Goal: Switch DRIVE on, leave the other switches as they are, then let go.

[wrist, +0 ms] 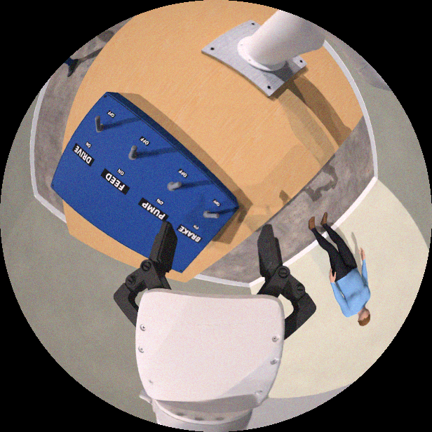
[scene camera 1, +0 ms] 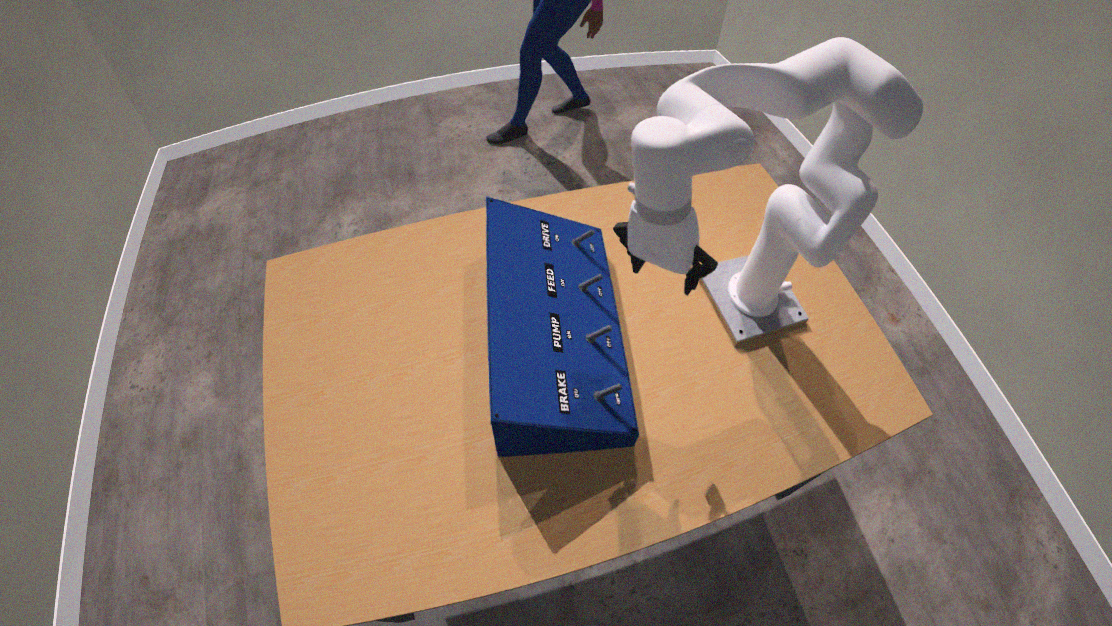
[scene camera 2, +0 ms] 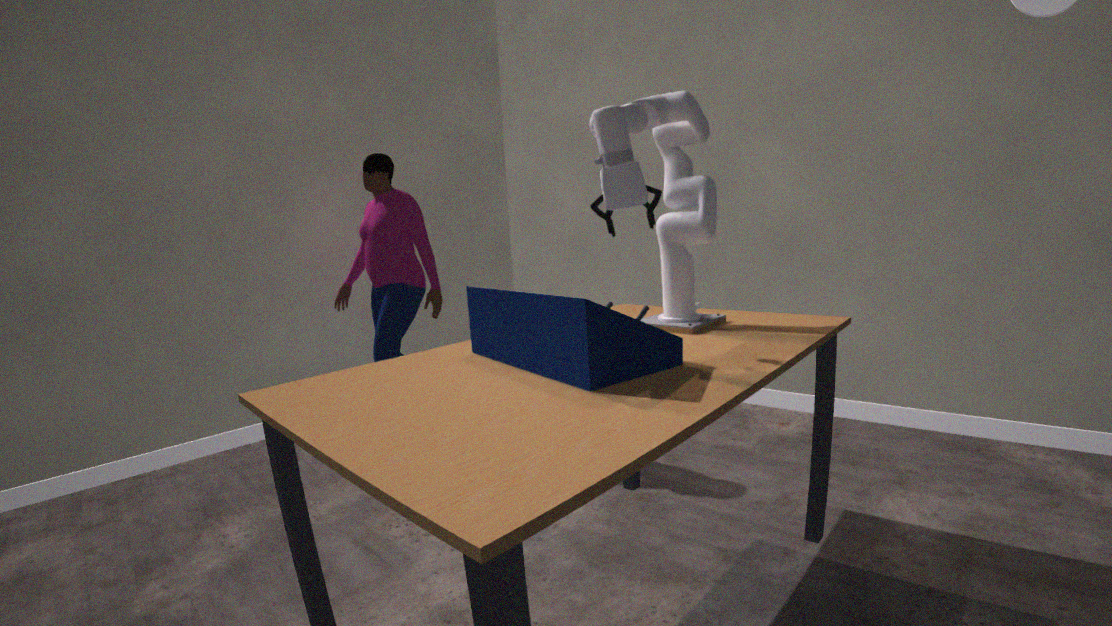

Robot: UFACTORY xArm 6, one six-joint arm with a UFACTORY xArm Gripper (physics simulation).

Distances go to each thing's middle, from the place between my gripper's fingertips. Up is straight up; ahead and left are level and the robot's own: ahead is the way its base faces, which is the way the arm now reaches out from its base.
Scene:
Now: hand 21 cm above the blue sloped switch panel (scene camera 1: 546, 371), 15 cm short of it and 10 cm to the left of it.

